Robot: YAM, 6 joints.
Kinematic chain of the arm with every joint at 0, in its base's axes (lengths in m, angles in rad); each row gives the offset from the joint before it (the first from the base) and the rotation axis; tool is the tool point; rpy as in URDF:
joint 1: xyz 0 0 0.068 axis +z
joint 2: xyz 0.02 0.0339 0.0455 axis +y
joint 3: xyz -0.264 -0.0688 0 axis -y
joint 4: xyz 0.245 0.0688 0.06 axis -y
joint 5: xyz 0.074 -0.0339 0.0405 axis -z
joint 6: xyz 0.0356 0 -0.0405 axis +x
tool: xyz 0 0 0 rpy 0 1.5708 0
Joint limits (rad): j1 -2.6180..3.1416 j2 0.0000..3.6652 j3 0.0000..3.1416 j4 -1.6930..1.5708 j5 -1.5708..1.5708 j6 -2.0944..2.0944
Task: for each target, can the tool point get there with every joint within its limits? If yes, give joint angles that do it. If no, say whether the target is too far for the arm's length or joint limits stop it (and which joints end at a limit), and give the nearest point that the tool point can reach.
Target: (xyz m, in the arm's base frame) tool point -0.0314 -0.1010 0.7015
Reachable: yes | joints -1.6610 1.4042 2.4412 -0.0276 0.6711 1.5996
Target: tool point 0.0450 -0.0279 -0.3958
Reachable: no: joint limits stop it (at a limit: joint 2) | nearest point 0.0697 -0.0432 -0.3397 | short by 0.063 m
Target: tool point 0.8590 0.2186 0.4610
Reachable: no: too far | nearest point 0.5823 0.1482 0.3465 | short by 0.308 m
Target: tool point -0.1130 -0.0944 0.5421
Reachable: yes | joints 0.5152 0.4173 1.7178 -0.5107 0.8374 1.2727
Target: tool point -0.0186 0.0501 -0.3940
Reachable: no: joint limits stop it (at a limit: joint 2) | nearest point -0.0284 0.0766 -0.3396 | short by 0.061 m
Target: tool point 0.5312 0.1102 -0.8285
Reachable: no: too far | nearest point 0.3643 0.0756 -0.3586 | short by 0.500 m
